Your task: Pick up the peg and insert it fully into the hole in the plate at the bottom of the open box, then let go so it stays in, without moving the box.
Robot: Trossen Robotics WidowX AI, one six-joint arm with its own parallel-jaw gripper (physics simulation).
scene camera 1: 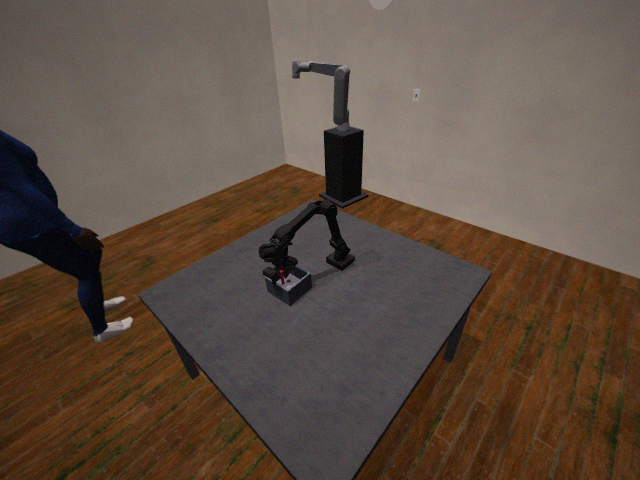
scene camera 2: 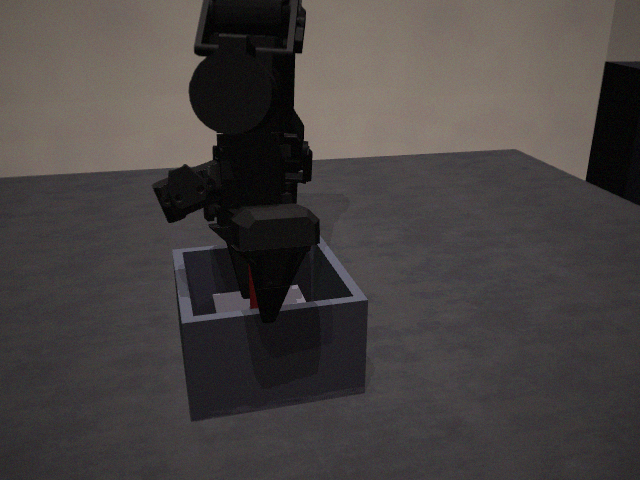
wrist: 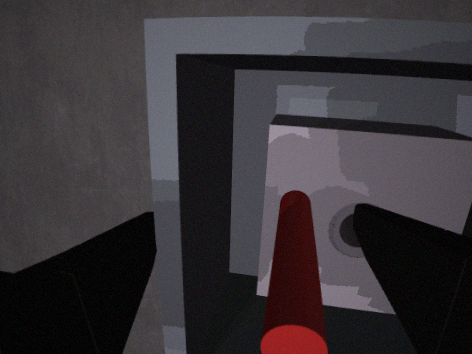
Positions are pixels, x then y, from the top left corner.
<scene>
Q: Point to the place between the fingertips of my gripper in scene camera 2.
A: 257,309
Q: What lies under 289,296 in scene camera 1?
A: A grey box.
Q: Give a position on a grey box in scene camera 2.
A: At 234,363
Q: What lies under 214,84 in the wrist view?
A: A grey box.
</scene>
